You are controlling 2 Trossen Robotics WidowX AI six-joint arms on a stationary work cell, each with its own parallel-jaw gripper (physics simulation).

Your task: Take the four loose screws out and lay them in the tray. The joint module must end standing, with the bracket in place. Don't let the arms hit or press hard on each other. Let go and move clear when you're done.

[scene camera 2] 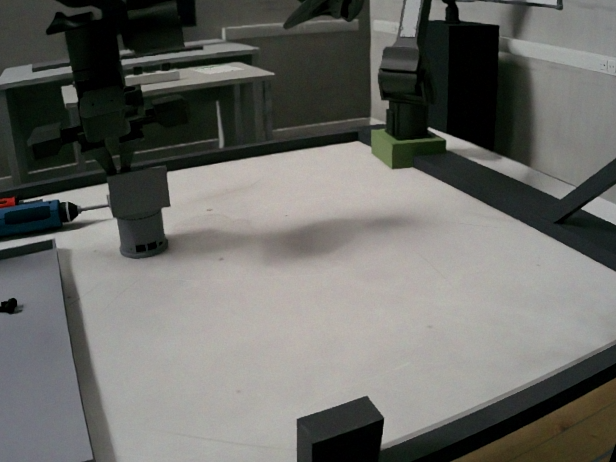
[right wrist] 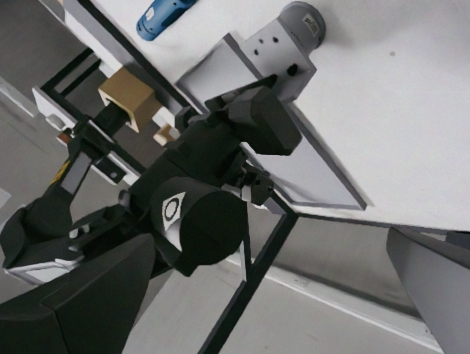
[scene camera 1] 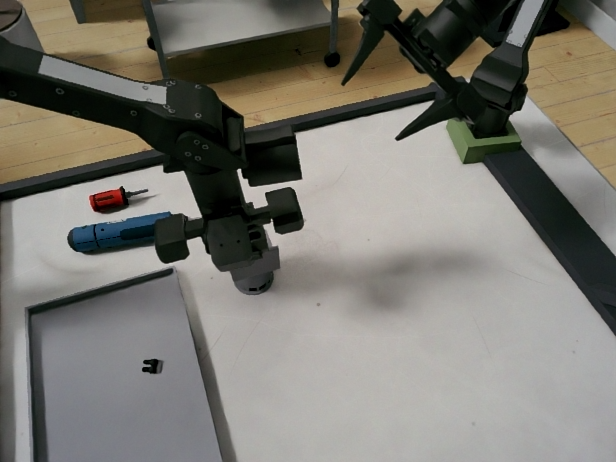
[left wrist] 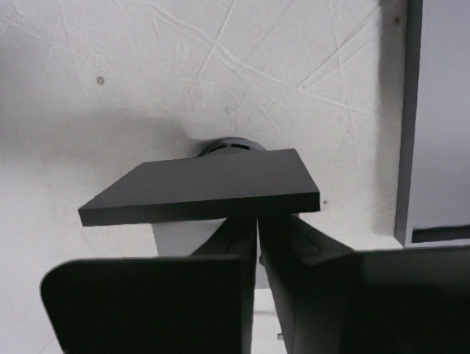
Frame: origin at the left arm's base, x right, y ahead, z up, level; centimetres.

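Where they show: left gripper, fingertip midpoint: (scene camera 2: 124,195) (right wrist: 269,80) (left wrist: 255,209); right gripper, fingertip midpoint: (scene camera 2: 255,6) (right wrist: 269,241) (scene camera 1: 369,113); left arm's base at its link origin: (right wrist: 119,111); right arm's base at its link origin: (scene camera 2: 408,134) (scene camera 1: 485,125).
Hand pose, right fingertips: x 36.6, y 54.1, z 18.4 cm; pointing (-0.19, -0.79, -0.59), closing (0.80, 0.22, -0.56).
Things, the pixels of their centre, and the offset from my right fingertips.
- grey joint module at the middle of its body: (scene camera 2: 140,224) (right wrist: 289,41) (scene camera 1: 251,266) dx -7.2, dy -14.9, dz -24.9 cm
- grey bracket at the middle of its body: (left wrist: 219,252) (right wrist: 267,68) (scene camera 2: 134,184) (scene camera 1: 249,246) dx -7.2, dy -14.9, dz -19.7 cm
- black screw at the middle of its body: (right wrist: 294,67) dx -4.8, dy -14.1, dz -21.3 cm
- grey tray at the middle of its body: (scene camera 1: 122,421) (right wrist: 268,143) dx -2.7, dy -41.6, dz -27.3 cm
- red screwdriver at the middle of its body: (scene camera 2: 13,206) (scene camera 1: 120,196) dx -34.7, dy -20.6, dz -26.6 cm
- blue power screwdriver at the middle of its body: (scene camera 2: 32,218) (scene camera 1: 146,228) (right wrist: 173,2) dx -25.5, dy -21.5, dz -26.1 cm
- green block at the middle of its body: (scene camera 2: 407,146) (scene camera 1: 482,134) dx +0.9, dy +35.5, dz -25.9 cm
The grey joint module (scene camera 1: 254,286) (scene camera 2: 142,232) (right wrist: 305,25) stands upright on the table, with the grey bracket (scene camera 2: 140,192) (left wrist: 215,180) on top. A black screw (right wrist: 292,70) shows on the bracket's face in the right wrist view. Two black screws (scene camera 1: 150,366) (scene camera 2: 9,305) lie together in the grey tray (scene camera 1: 100,325) (scene camera 2: 35,350) (left wrist: 445,125). My left gripper (scene camera 2: 118,171) (left wrist: 255,209) is shut, its tips right at the bracket's screw face; the tips are partly hidden by the bracket. My right gripper (scene camera 1: 370,111) (right wrist: 269,241) is open and empty, high at the back right.
A red screwdriver (scene camera 1: 107,199) and a blue power screwdriver (scene camera 1: 112,234) (scene camera 2: 30,217) (right wrist: 162,17) lie behind the tray, the blue one's bit reaching toward the module. A green block (scene camera 1: 490,149) (scene camera 2: 400,152) surrounds the right arm's base. The arms are well apart.
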